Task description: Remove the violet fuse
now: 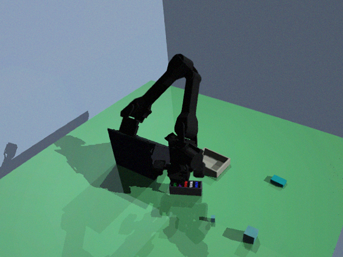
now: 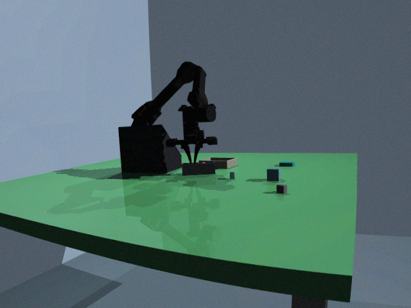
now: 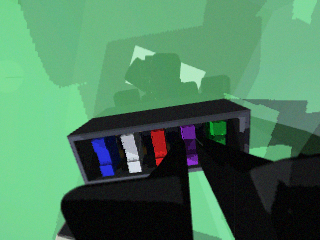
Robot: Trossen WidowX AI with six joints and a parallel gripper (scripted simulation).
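The green fuse is 2 cm behind my gripper tip, 1 cm to the right of it and 1 cm below it. The rest, counted from my gripper tip: red fuse: 2 cm ahead, 1 cm to the left, 1 cm below; small grey-blue block: 17 cm ahead, 8 cm to the right, 2 cm below; violet fuse: 1 cm below.
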